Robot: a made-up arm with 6 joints. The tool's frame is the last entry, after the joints. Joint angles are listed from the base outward.
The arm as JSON. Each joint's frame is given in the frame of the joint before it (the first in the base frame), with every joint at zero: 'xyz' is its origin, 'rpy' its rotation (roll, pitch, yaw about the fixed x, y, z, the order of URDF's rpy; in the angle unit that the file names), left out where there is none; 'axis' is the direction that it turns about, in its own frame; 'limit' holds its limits. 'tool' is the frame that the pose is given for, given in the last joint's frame.
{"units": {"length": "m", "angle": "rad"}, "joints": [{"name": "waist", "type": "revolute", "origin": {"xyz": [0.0, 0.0, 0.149], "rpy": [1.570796, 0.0, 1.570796]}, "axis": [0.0, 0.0, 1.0], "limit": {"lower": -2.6, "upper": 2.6}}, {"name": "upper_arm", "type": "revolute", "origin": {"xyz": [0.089, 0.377, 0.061]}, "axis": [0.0, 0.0, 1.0], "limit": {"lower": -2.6, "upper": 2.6}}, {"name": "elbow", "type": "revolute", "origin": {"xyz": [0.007, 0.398, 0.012], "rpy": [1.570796, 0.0, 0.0]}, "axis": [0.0, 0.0, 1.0], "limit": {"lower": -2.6, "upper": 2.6}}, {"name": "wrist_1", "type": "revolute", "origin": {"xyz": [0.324, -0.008, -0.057], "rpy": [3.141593, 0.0, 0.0]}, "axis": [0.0, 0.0, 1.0], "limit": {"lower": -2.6, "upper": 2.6}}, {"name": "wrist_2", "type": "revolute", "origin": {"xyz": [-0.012, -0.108, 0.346], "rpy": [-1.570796, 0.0, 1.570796]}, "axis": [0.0, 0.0, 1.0], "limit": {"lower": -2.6, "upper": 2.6}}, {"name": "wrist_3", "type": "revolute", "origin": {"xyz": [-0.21, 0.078, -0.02], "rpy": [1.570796, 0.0, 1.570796]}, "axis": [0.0, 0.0, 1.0], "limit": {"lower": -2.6, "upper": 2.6}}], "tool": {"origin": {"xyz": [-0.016, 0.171, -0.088], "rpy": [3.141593, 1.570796, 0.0]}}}
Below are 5 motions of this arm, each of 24 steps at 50 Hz.
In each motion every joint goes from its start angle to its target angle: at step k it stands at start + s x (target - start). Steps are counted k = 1, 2, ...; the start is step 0. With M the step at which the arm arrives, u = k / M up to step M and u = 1 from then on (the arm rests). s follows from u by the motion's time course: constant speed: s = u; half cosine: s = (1 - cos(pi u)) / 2; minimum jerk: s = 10 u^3 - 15 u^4 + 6 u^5.
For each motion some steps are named. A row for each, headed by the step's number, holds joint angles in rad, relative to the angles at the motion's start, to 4 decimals.
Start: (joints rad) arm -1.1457 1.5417 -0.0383 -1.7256 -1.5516 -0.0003
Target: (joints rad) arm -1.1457 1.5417 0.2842 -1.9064 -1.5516 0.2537
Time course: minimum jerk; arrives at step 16
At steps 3, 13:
3: 0.0000 0.0000 0.0157 -0.0088 0.0000 0.0124
13: 0.0000 0.0000 0.3068 -0.1720 0.0000 0.2416

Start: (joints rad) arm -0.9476 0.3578 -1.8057 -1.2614 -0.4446 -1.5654
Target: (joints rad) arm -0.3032 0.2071 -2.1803 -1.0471 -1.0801 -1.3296
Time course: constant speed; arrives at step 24
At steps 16, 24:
16: 0.4296 -0.1005 -0.2497 0.1429 -0.4237 0.1572
24: 0.6444 -0.1507 -0.3746 0.2143 -0.6355 0.2358

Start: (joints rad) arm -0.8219 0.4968 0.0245 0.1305 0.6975 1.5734
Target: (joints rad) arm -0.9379 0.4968 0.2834 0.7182 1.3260 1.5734
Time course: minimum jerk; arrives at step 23
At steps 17, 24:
17: -0.1026 0.0000 0.2290 0.5199 0.5560 0.0000
24: -0.1160 0.0000 0.2589 0.5877 0.6285 0.0000

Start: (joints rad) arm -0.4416 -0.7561 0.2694 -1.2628 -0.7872 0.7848
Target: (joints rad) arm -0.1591 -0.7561 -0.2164 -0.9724 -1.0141 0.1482
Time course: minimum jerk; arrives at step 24
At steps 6, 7, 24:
6: 0.0292 0.0000 -0.0503 0.0301 -0.0235 -0.0659
7: 0.0430 0.0000 -0.0740 0.0442 -0.0345 -0.0969
24: 0.2825 0.0000 -0.4858 0.2904 -0.2269 -0.6366

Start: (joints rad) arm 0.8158 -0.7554 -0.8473 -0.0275 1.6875 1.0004
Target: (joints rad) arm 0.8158 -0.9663 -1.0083 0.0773 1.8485 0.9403
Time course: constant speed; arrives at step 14
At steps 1, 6, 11, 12, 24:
1: 0.0000 -0.0151 -0.0115 0.0075 0.0115 -0.0043
6: 0.0000 -0.0904 -0.0690 0.0449 0.0690 -0.0258
11: 0.0000 -0.1657 -0.1265 0.0823 0.1265 -0.0472
12: 0.0000 -0.1808 -0.1380 0.0898 0.1380 -0.0515
24: 0.0000 -0.2109 -0.1610 0.1048 0.1610 -0.0601

